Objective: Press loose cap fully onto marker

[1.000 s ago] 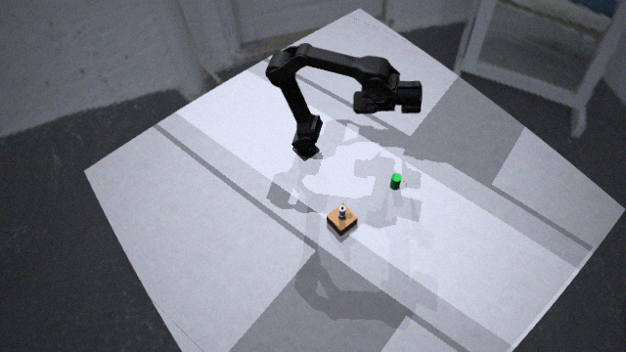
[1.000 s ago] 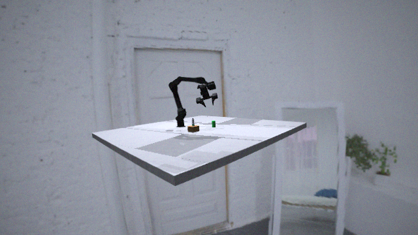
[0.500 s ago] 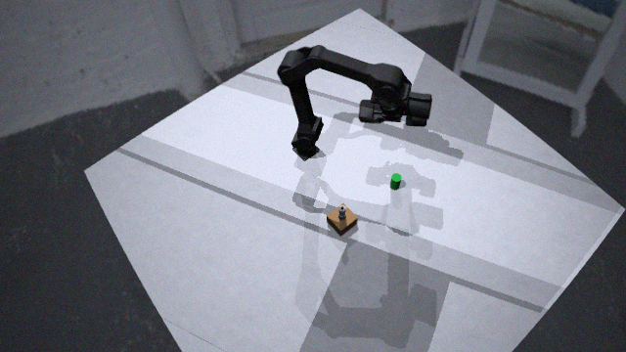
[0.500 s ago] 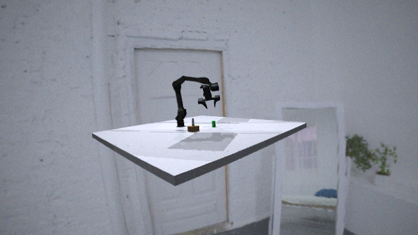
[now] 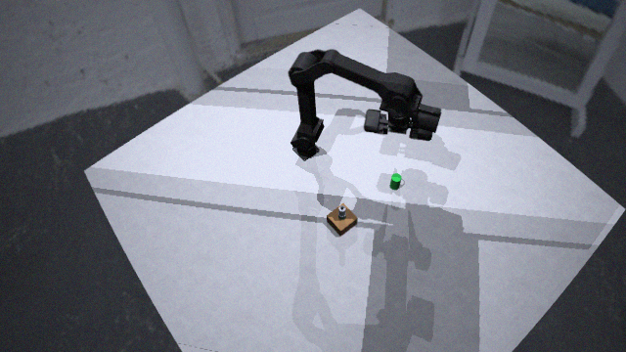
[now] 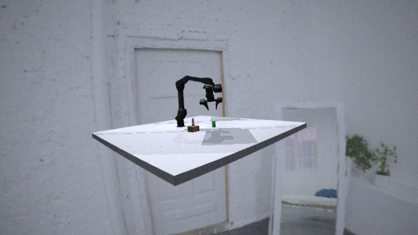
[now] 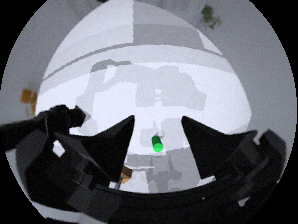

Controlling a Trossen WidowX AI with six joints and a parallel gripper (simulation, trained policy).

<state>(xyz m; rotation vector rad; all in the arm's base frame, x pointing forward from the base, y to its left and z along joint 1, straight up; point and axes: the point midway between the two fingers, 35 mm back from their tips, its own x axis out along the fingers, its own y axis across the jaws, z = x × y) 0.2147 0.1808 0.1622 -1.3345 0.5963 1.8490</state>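
Right now my gripper tip is 10 cm above the green cap, 7 cm to the left of it and 7 cm short of it. Round my gripper tip: brown holder block: 27 cm to the right, 11 cm below, 6 cm ahead.
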